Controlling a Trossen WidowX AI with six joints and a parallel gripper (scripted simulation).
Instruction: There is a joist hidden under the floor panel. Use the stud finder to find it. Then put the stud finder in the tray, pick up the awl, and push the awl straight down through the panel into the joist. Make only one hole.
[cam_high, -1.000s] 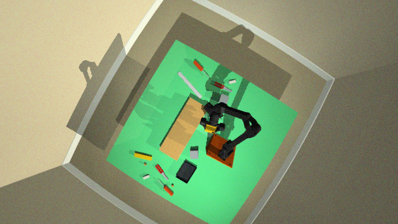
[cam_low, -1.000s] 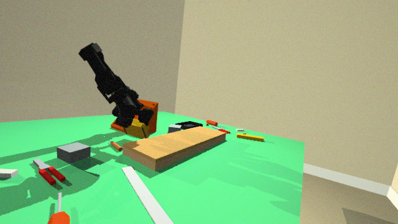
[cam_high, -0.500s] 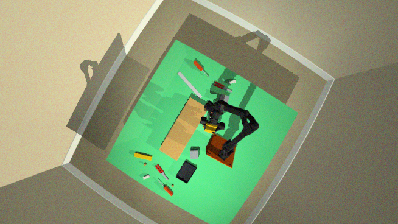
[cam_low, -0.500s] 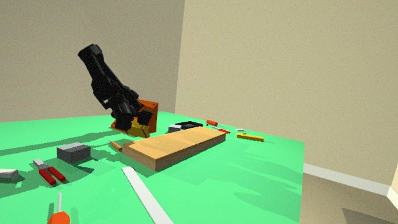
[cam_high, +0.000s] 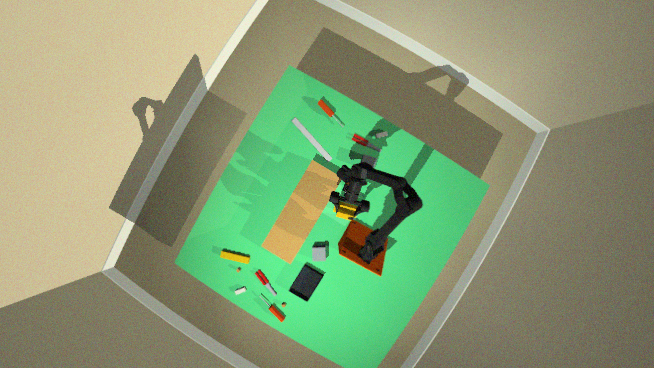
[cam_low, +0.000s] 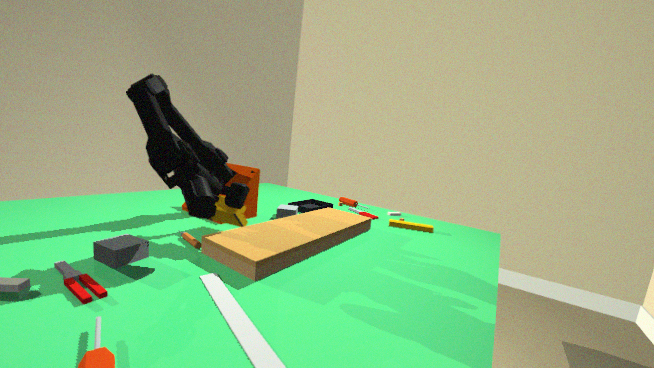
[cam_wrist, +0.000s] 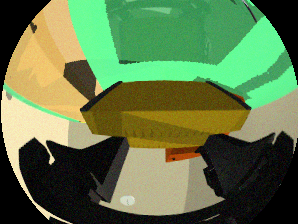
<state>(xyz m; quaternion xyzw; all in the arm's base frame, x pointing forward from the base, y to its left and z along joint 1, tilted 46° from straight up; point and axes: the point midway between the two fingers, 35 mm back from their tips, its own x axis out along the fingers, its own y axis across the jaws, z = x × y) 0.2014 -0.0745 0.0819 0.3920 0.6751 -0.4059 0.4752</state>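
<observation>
My gripper tip is now 20 mm short of the awl, 130 mm to the left of it and 70 mm above it. From my gripper tip the other things lie so: yellow stud finder: 10 mm behind, 10 mm to the right, 10 mm below; white ruler: 370 mm ahead, 200 mm to the right, 80 mm below; dark tray: 80 mm behind, 420 mm to the left, 70 mm below.
</observation>
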